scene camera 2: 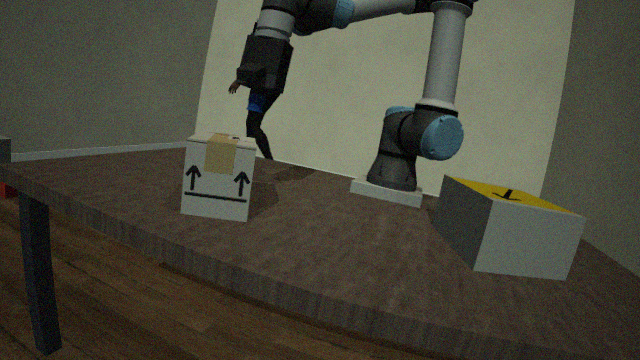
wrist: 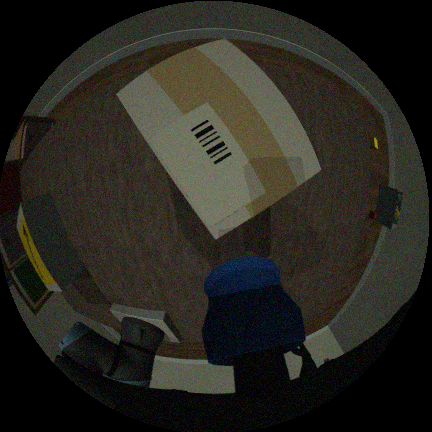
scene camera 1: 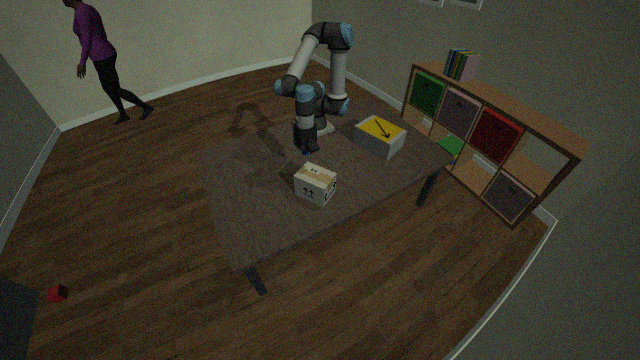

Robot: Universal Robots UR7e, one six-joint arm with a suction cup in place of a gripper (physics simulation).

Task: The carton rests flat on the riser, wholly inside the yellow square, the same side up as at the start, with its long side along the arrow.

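The white carton point(scene camera 1: 315, 184) point(scene camera 2: 217, 175) point(wrist: 172, 145) stands upright on the table point(scene camera 1: 250, 210) point(scene camera 2: 350, 265), tape and barcode label on top, up-arrows on its sides. The grey-white riser point(scene camera 1: 369, 145) point(scene camera 2: 527, 245) point(wrist: 52, 240) stands apart from it, to the right in both scene views. Its top bears the yellow square point(scene camera 1: 367, 126) point(scene camera 2: 472, 187) with a black arrow point(scene camera 1: 382, 130) point(scene camera 2: 509, 194). My blue suction cup point(scene camera 1: 306, 152) point(scene camera 2: 255, 101) point(wrist: 242, 280) is open and holds nothing. It hangs above carton-top height, off the carton's side towards the arm's base, not touching it.
The arm's base plate point(scene camera 1: 325, 130) point(scene camera 2: 385, 192) is on the table behind the carton and riser. A cube shelf point(scene camera 1: 525, 117) with coloured bins and books stands beyond the riser. A person in purple point(scene camera 1: 95, 40) is behind the table by the pale wall; the legs show behind my cup in scene camera 2.
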